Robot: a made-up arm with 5 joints. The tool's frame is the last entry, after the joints.
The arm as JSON. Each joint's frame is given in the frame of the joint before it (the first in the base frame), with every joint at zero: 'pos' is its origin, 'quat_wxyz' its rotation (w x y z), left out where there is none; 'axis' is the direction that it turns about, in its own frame. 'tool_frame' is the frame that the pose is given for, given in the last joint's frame.
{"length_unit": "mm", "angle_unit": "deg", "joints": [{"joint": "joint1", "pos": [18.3, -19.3, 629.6], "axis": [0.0, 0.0, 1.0]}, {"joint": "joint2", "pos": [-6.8, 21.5, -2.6], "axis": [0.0, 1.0, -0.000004]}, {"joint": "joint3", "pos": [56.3, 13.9, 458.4], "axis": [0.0, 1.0, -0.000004]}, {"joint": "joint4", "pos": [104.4, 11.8, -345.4], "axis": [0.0, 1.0, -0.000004]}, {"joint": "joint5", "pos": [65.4, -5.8, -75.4], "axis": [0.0, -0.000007, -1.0]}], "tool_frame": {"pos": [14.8, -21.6, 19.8], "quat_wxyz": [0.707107, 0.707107, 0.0, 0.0]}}
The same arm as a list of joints. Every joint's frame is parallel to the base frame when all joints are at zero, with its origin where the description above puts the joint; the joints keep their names.
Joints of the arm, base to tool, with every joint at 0 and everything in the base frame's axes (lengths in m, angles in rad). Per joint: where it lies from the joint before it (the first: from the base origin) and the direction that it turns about. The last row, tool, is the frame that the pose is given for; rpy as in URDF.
joint1: xyz 0.0183 -0.0193 0.6296 axis +z
joint2: xyz -0.0068 0.0215 -0.0026 axis +y
joint3: xyz 0.0563 0.0139 0.4584 axis +y
joint4: xyz 0.1044 0.0118 -0.3454 axis +y
joint5: xyz 0.0654 -0.0058 -0.0754 axis -z
tool: xyz 0.0148 -0.0216 0.0198 rpy 1.5708 0.0000 0.0000

